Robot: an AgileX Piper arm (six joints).
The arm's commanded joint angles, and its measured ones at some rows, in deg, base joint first. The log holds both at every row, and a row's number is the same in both.
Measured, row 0: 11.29 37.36 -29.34 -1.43 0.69 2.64
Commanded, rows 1 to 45: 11.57 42.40 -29.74 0.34 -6.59 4.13; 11.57 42.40 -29.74 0.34 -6.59 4.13; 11.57 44.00 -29.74 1.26 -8.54 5.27; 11.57 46.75 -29.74 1.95 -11.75 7.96; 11.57 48.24 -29.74 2.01 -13.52 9.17; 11.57 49.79 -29.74 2.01 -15.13 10.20; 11.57 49.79 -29.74 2.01 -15.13 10.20; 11.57 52.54 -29.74 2.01 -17.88 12.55; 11.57 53.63 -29.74 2.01 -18.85 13.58; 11.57 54.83 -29.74 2.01 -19.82 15.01; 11.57 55.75 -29.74 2.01 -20.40 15.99; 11.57 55.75 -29.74 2.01 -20.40 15.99; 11.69 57.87 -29.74 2.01 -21.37 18.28; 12.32 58.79 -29.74 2.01 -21.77 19.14; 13.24 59.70 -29.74 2.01 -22.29 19.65; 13.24 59.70 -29.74 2.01 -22.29 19.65; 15.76 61.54 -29.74 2.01 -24.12 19.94; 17.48 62.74 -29.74 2.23 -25.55 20.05; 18.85 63.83 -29.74 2.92 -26.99 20.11; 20.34 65.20 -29.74 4.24 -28.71 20.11; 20.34 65.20 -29.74 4.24 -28.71 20.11; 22.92 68.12 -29.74 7.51 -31.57 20.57; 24.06 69.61 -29.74 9.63 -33.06 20.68; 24.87 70.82 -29.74 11.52 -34.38 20.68; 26.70 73.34 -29.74 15.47 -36.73 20.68; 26.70 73.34 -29.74 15.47 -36.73 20.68; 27.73 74.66 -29.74 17.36 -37.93 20.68; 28.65 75.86 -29.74 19.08 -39.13 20.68; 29.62 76.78 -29.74 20.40 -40.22 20.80; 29.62 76.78 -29.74 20.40 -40.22 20.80; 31.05 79.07 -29.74 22.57 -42.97 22.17; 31.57 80.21 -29.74 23.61 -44.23 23.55; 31.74 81.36 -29.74 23.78 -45.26 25.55; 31.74 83.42 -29.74 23.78 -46.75 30.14; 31.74 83.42 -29.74 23.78 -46.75 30.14; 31.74 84.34 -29.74 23.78 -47.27 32.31; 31.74 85.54 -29.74 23.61 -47.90 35.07; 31.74 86.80 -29.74 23.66 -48.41 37.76; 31.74 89.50 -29.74 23.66 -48.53 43.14; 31.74 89.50 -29.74 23.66 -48.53 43.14; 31.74 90.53 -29.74 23.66 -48.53 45.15; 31.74 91.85 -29.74 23.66 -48.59 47.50; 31.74 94.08 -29.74 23.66 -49.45 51.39; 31.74 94.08 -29.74 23.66 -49.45 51.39; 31.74 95.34 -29.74 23.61 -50.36 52.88
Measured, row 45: 31.63 92.70 -29.45 23.95 -48.07 47.38
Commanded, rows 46 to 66: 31.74 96.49 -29.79 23.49 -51.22 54.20; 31.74 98.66 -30.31 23.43 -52.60 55.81; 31.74 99.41 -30.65 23.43 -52.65 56.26; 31.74 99.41 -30.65 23.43 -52.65 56.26; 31.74 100.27 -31.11 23.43 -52.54 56.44; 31.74 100.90 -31.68 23.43 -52.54 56.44; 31.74 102.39 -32.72 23.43 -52.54 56.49; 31.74 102.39 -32.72 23.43 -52.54 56.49; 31.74 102.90 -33.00 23.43 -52.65 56.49; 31.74 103.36 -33.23 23.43 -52.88 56.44; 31.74 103.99 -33.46 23.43 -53.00 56.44; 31.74 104.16 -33.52 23.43 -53.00 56.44; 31.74 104.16 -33.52 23.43 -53.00 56.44; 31.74 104.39 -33.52 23.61 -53.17 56.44; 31.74 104.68 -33.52 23.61 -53.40 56.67; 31.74 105.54 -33.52 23.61 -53.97 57.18; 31.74 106.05 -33.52 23.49 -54.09 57.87; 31.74 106.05 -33.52 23.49 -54.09 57.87; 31.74 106.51 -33.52 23.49 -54.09 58.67; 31.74 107.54 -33.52 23.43 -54.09 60.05; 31.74 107.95 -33.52 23.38 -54.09 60.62
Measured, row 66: 31.63 106.97 -32.89 24.01 -53.46 58.67
